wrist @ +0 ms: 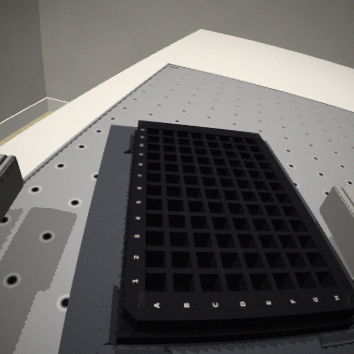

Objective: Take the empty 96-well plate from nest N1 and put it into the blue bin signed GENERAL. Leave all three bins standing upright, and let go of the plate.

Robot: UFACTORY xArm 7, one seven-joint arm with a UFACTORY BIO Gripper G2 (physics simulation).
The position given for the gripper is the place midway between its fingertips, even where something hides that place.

In view: the gripper [179, 183] and a black 96-well plate [217, 244].
